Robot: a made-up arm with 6 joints.
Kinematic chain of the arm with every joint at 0, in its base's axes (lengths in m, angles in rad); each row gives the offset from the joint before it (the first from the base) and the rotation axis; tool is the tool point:
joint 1: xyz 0 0 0.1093 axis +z
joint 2: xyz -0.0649 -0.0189 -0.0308 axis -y
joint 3: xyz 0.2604 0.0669 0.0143 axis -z
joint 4: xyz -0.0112 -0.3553 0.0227 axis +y
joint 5: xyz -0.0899 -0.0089 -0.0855 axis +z
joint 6: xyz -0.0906 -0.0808 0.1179 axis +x
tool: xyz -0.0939 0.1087 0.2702
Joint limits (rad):
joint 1: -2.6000..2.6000
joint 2: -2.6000..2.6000
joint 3: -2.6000..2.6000
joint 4: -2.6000..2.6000
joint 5: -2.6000..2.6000
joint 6: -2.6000..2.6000
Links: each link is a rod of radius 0.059 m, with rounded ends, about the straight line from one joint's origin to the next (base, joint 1, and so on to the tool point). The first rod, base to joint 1, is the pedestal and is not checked.
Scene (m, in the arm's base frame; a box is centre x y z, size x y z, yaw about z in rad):
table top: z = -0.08
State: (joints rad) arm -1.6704 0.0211 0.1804 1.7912 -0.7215 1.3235
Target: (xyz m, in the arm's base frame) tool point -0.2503 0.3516 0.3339
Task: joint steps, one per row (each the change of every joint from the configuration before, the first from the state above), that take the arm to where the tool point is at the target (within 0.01 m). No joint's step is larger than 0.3 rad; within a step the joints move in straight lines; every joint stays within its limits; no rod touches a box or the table.
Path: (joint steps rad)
1: -0.0956 0.0302 0.2489 0.0334 -0.0210 -0.0969
2: -0.0957 0.0302 0.2489 0.0333 -0.0209 -0.0968
3: -0.0956 0.0303 0.2489 0.0334 -0.0210 -0.0969
4: -0.0956 0.0302 0.2489 0.0334 -0.0209 -0.0968
5: -0.0956 0.0302 0.2489 0.0333 -0.0210 -0.0969

